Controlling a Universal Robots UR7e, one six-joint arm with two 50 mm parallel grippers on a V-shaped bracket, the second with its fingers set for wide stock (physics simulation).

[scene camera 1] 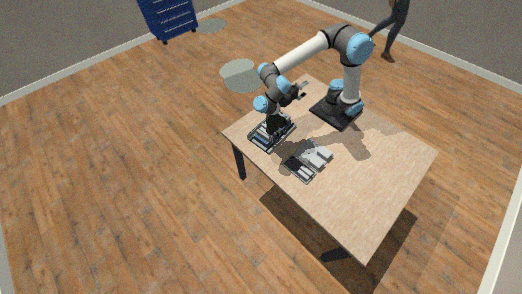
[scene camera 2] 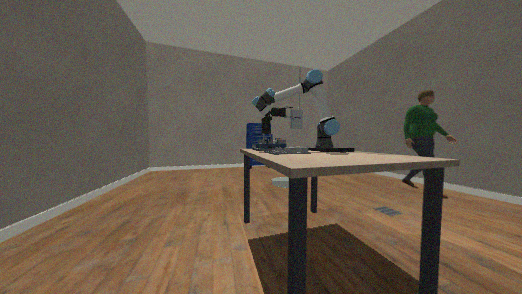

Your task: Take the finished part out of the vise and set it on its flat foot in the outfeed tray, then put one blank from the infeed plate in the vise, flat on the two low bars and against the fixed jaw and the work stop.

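Where they show: hand, its tool point: (scene camera 1: pixel 275 137) (scene camera 2: pixel 267 139); arm's base, origin of its link: (scene camera 1: pixel 331 108) (scene camera 2: pixel 324 148).
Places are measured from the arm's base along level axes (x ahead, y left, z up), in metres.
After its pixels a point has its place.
Observation:
The downward gripper (scene camera 1: pixel 272 132) (scene camera 2: pixel 266 138) {x 0.526, y -0.020, z 0.077 m} reaches into the vise (scene camera 1: pixel 262 139) {x 0.580, y -0.076, z 0.037 m} (scene camera 2: pixel 276 145) at the table's far left corner. Its fingertips are lost among the dark vise parts, so whether they are open or shut, and on what, cannot be seen. The finished part cannot be told apart there. The second gripper (scene camera 1: pixel 303 90) points sideways, its two fingers wide apart with no part between them. The infeed plate (scene camera 1: pixel 306 151) {x 0.397, y 0.144, z -0.014 m} is grey, partly in shadow, and bears pale blocks, the blanks (scene camera 1: pixel 325 152) {x 0.332, y 0.235, z 0.021 m}. The dark outfeed tray (scene camera 1: pixel 294 164) {x 0.521, y 0.164, z -0.016 m} beside it holds pale pieces (scene camera 1: pixel 305 172) {x 0.520, y 0.251, z 0.012 m} at one end.
The arm's black base plate (scene camera 1: pixel 327 116) {x 0.081, y 0.036, z 0.002 m} (scene camera 2: pixel 342 149) {x -0.055, y 0.163, z -0.004 m} stands on the wooden table (scene camera 1: pixel 380 190) {x 0.249, y 0.595, z -0.022 m} (scene camera 2: pixel 360 161) {x 0.264, y 0.663, z -0.023 m}, behind the infeed plate. A blue cabinet (scene camera 1: pixel 172 19) (scene camera 2: pixel 254 131) stands away from the table. A person (scene camera 1: pixel 398 22) (scene camera 2: pixel 420 122) stands on the floor beyond the arm.

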